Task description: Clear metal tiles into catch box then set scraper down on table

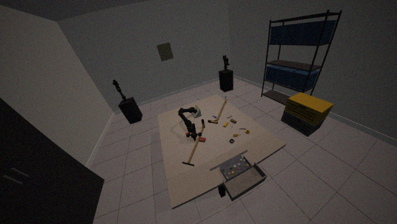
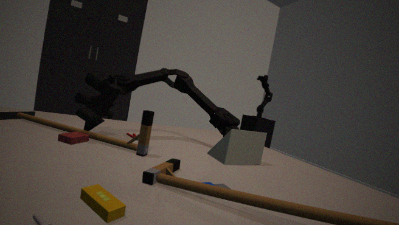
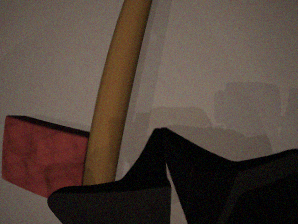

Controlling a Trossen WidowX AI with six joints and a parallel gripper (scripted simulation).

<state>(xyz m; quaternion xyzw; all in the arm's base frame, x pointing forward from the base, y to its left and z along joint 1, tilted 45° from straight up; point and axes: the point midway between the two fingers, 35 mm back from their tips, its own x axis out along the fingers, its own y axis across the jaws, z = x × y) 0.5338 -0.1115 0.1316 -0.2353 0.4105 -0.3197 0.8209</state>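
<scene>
The long scraper lies 50 mm above my gripper tip, 30 mm ahead of it and 20 mm to the left of it. The rest, counted from my gripper tip: red block (90 mm to the left, 20 mm ahead); red clip (190 mm behind, 40 mm to the right, 10 mm below); yellow block (480 mm to the left, 100 mm behind).
</scene>
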